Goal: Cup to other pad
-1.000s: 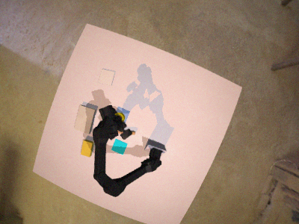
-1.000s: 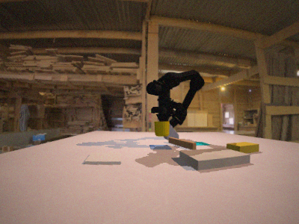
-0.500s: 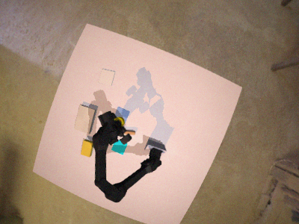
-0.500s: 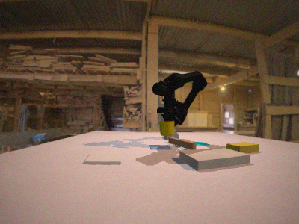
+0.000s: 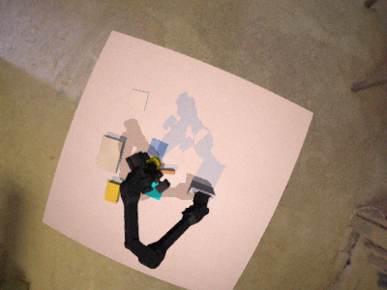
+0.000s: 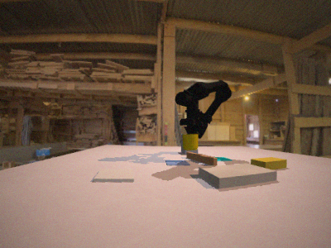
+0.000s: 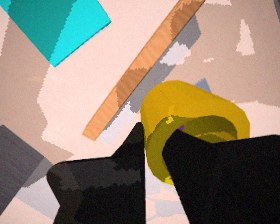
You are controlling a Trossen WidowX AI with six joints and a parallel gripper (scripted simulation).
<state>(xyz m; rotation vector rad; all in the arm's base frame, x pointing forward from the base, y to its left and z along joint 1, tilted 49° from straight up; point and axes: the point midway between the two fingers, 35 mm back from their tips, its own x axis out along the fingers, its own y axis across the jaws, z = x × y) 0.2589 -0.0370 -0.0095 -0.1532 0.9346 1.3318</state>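
The cyan square lies 20 mm behind my gripper tip, 140 mm to the left of it and 90 mm below it. Round my gripper tip: wooden plank (10 mm ahead, 30 mm to the left, 80 mm below); then yellow block (190 mm ahead, 250 mm to the left, 70 mm below); then light blue pad (50 mm ahead, 80 mm to the right, 90 mm below).
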